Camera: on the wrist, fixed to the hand. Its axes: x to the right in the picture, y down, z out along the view.
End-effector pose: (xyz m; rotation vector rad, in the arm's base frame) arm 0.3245 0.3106 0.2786 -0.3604 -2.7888 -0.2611
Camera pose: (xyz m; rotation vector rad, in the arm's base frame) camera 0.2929 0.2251 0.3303 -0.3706 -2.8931 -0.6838
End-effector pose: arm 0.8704 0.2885 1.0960 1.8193 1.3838 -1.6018
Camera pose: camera 0.8311 0.3836 1.1159 1.4955 1.5342 -1.4315
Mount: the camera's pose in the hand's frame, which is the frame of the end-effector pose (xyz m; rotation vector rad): 0.0276 -0.0829 -0.0579 -0.2900 -0.1282 -0.0611
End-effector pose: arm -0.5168 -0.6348 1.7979 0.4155 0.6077 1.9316
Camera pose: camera -0.4984 -0.5941 1.7031 0.3288 0.2487 1.8826
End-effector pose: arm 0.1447 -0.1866 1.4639 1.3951 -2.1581 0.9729
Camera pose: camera 0.2052 -0.1836 1.5495 1.4024 -2.2263 0.5342
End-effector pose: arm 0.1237 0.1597 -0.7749 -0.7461 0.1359 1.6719
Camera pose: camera 0.2211 0.1764 -0.8097 -0.8465 -0.2222 1.6947
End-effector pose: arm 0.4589 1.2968 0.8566 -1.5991 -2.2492 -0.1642
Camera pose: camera 0.3875 1.2747 0.9301 -1.7273 -2.4653 -0.4336
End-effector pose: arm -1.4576 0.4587 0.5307 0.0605 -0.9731 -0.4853
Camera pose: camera -1.4287 0.3636 0.4974 -0.2045 -1.0192 -0.6888
